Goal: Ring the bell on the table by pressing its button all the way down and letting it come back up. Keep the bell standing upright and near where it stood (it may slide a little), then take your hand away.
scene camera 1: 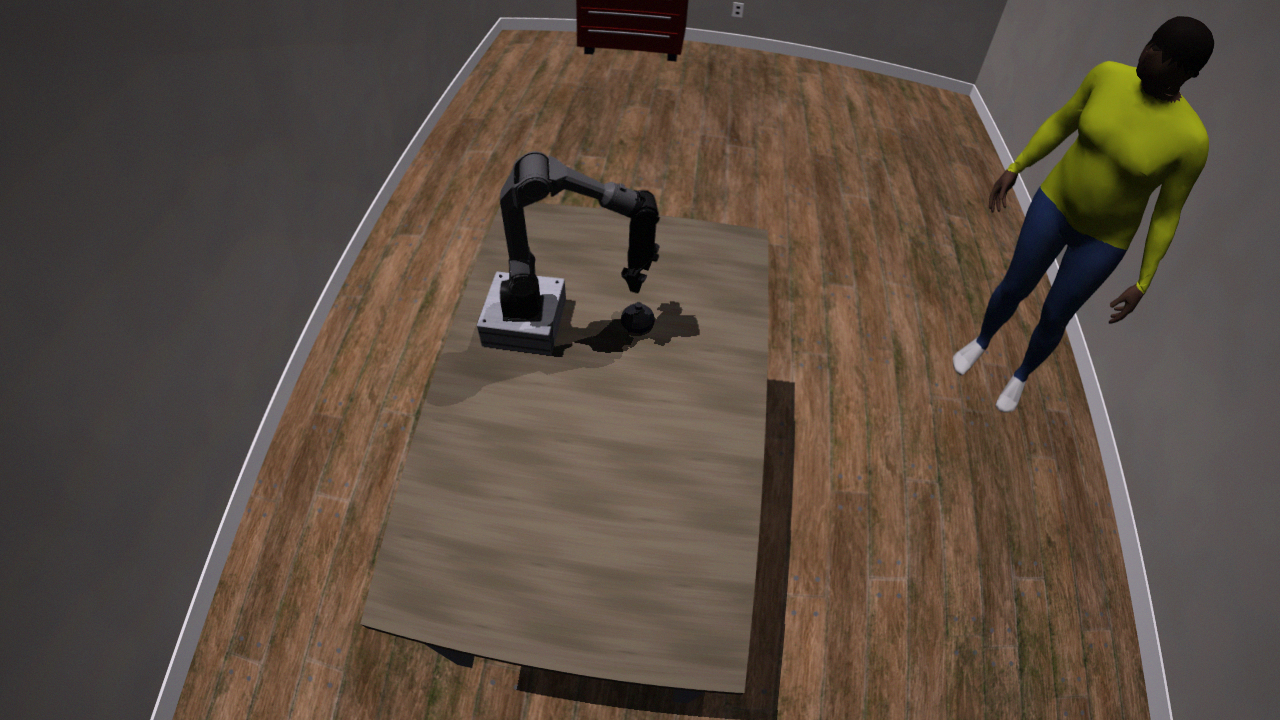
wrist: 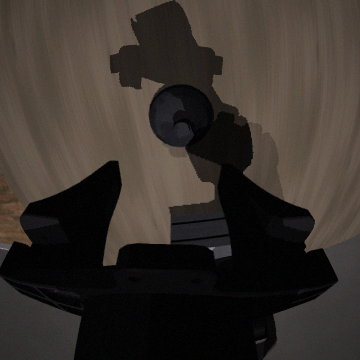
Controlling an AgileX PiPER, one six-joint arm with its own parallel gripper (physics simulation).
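The dark, round bell (scene camera 1: 638,319) (wrist: 172,112) stands upright on the table (scene camera 1: 590,501) (wrist: 65,100). Its small button (wrist: 183,130) shows on top of the dome in the wrist view. My gripper (scene camera 1: 634,288) (wrist: 169,173) points down and hangs above the bell, apart from it. The two fingers are spread wide with nothing between them. In the wrist view the bell lies beyond the fingertips, a little above the middle of the gap. The button's height cannot be read at this size.
The arm's pale base block (scene camera 1: 521,313) stands on the table to the left of the bell in the scene view. Shadows of the arm fall around the bell. A person in a yellow top (scene camera 1: 1105,161) stands on the floor at the right, and a red cabinet (scene camera 1: 631,26) stands at the back.
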